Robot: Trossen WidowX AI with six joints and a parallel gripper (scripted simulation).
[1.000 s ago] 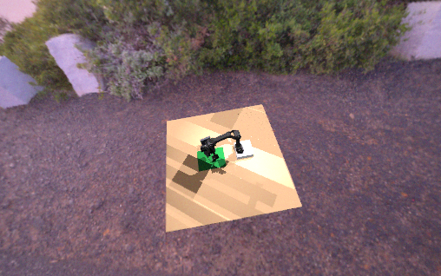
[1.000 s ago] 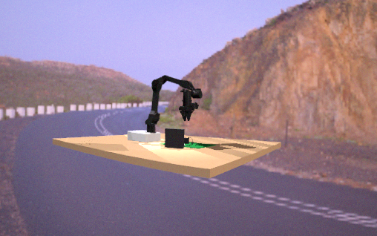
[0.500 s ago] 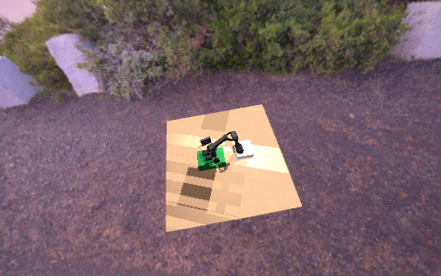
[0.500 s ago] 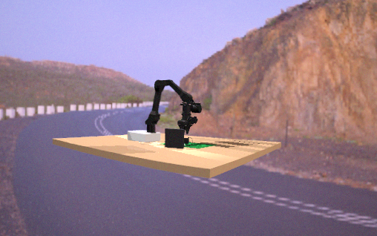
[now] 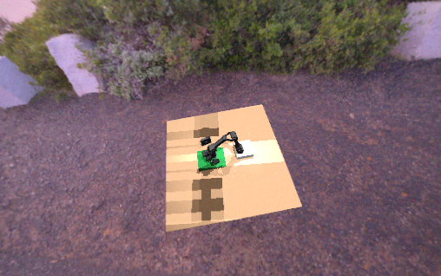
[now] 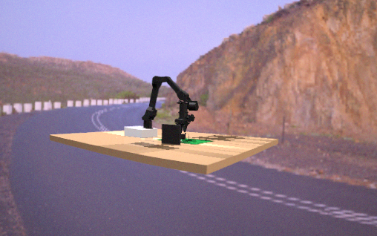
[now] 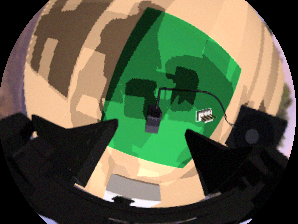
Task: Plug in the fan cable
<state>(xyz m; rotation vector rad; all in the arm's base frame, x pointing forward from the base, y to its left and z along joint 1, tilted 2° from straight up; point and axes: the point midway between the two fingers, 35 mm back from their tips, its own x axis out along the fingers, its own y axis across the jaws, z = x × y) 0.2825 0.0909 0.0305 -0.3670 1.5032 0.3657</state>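
Right now my gripper tip is 30 mm above the dark fan plug. From my gripper tip the other things lie so: green board (40 mm ahead, 20 mm to the right, 60 mm below); then black fan (110 mm ahead, 210 mm to the right, 10 mm above).
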